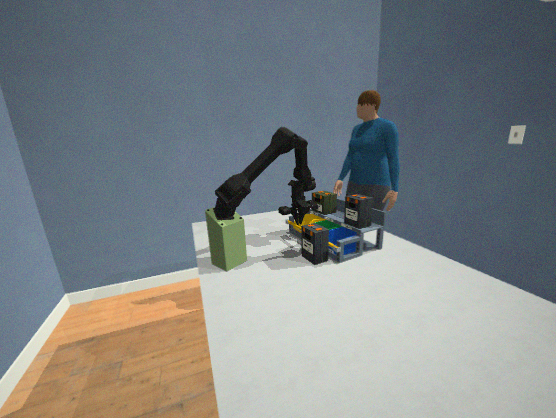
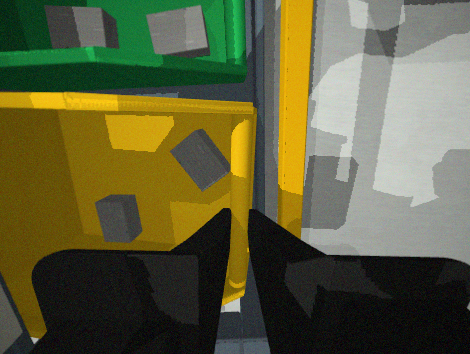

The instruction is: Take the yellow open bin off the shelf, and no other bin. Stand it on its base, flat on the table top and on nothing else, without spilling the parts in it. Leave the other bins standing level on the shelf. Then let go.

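Frame: origin at the arm's base, x left, y up, z ahead, level; millimetres.
Seen in the pictures: gripper, fingertip midpoint: [image 1: 299,225] [image 2: 239,216]; arm's base at its link origin: [image 1: 223,213].
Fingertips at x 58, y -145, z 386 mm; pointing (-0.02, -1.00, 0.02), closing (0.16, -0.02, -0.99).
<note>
Offsets run from my fingertips to a thing's top centre. "*": to the spot under its first point. Level surfaces: height alone.
The yellow open bin @(dy +39, dx -15, dz +62 mm) [image 1: 312,218] [image 2: 150,185] shows two grey block parts @(* dy -14, dx -30, dz +18 mm) [image 2: 201,160] @(* dy -23, dx +4, dz +80 mm) [image 2: 119,218] inside. My gripper [image 1: 300,222] [image 2: 239,216] is shut on the bin's front wall, one finger inside and one outside. The bin appears slightly above the slate-blue shelf [image 1: 379,239] [image 2: 258,75]; the exact height and any tilt are hard to tell. The green bin @(dy +27, dx -126, dz +52 mm) [image 1: 327,225] [image 2: 125,56], with grey parts, is beside it on the shelf. The blue bin @(dy +27, dx -238, dz +43 mm) [image 1: 342,234] is farther along. The bins' bases are hidden.
A yellow bar @(* dy +11, dx -55, dz -29 mm) [image 2: 296,100] runs along the shelf front. A dark box @(dy +77, dx -225, dz -91 mm) [image 1: 315,245] stands on the white table @(dy -54 mm) [image 1: 375,325] [image 2: 425,105] before the shelf. Another dark box @(dy +169, dx -249, dz +120 mm) [image 1: 358,210] and an olive box @(dy +144, dx -19, dz +141 mm) [image 1: 324,201] stand higher behind the bins. A person [image 1: 372,155] stands behind.
</note>
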